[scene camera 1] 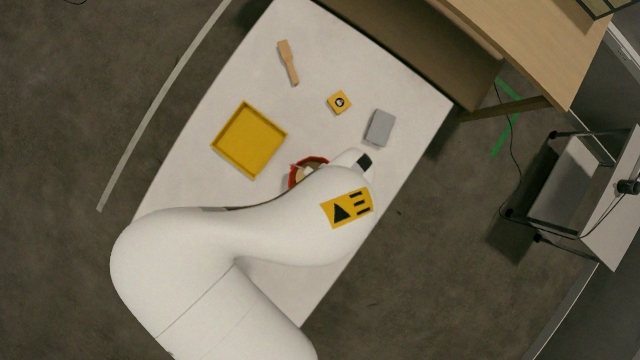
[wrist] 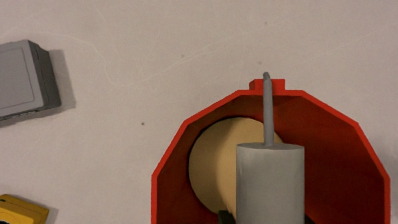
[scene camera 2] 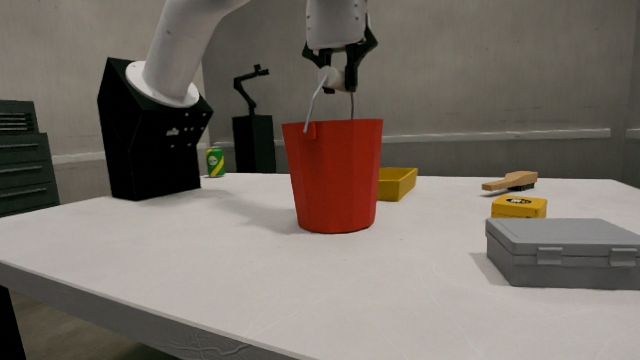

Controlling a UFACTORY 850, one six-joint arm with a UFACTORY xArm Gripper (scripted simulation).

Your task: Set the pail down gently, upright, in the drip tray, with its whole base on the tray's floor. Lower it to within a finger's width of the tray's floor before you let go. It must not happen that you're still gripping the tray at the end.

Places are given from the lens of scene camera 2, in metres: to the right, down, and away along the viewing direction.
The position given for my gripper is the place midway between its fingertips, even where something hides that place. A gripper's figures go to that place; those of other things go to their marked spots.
my gripper (scene camera 2: 339, 92): 0.03, -0.15, 0.51
yellow drip tray (scene camera 2: 394, 183): 0.17, 0.01, 0.67
wooden brush (scene camera 2: 522, 180): 0.48, 0.00, 0.70
The marked spots on the yellow drip tray and the wooden brush are 0.32 m apart.
